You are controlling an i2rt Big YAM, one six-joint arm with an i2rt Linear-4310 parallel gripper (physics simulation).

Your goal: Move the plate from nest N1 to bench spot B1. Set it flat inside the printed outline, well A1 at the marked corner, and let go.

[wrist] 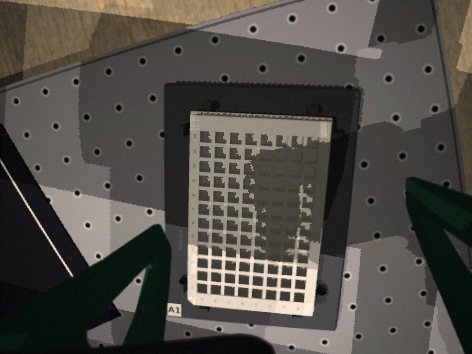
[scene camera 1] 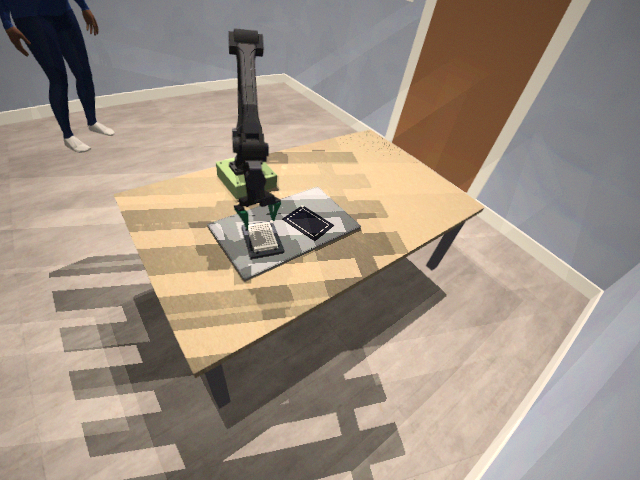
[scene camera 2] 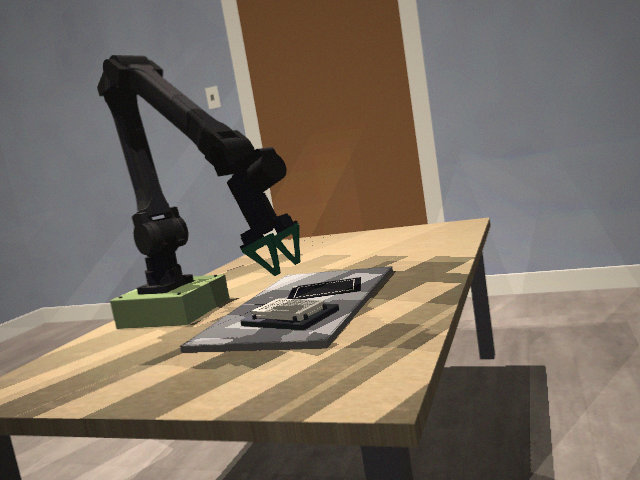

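Pixels of known places: gripper, fingertip midpoint: (wrist: 280, 215) (scene camera 1: 260, 224) (scene camera 2: 288, 269); arm's base at its link origin: (scene camera 2: 166, 287).
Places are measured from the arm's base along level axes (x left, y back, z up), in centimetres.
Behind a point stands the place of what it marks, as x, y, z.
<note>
A pale, gridded well plate (scene camera 1: 263, 236) {-10.9, -38.7, -3.0} (scene camera 2: 289, 308) {-12.2, -38.8, -3.1} (wrist: 225, 210) {-9.3, -38.8, -3.0} sits flat in the dark nest (scene camera 1: 268, 253) {-12.5, -45.6, -4.4} (wrist: 177, 150) {-6.8, -42.9, -4.3} on the grey board. An A1 label (wrist: 174, 310) {-3.8, -31.7, -4.3} is on the nest, beside the plate's lower left corner in the wrist view. The printed outline (scene camera 1: 300, 228) {5.0, -39.1, -5.3} (wrist: 36, 218) {5.6, -39.9, -5.3} is a white line on a black pad next to the nest. My gripper (scene camera 1: 259, 224) {-12.9, -40.4, 5.1} (scene camera 2: 286, 268) {-12.9, -40.4, 5.1} (wrist: 280, 215) {-12.9, -40.4, 5.1} is open and empty. Its green fingers are above the board, over the base-side end of the plate, and spread wider than the plate.
The perforated grey board (scene camera 1: 336, 211) {24.3, -37.0, -5.5} (scene camera 2: 222, 341) {-23.5, -29.5, -5.5} (wrist: 120, 90) {-3.5, -47.5, -5.5} lies on the wooden table (scene camera 1: 423, 196) {72.8, -45.4, -6.8} (scene camera 2: 206, 397) {-43.5, -38.9, -6.8}. The arm stands on a green base block (scene camera 1: 231, 178) {-8.5, -5.3, 0.0} (scene camera 2: 149, 312) {-9.6, -1.7, -3.3} behind the board. A person (scene camera 1: 49, 56) stands beyond the table.
</note>
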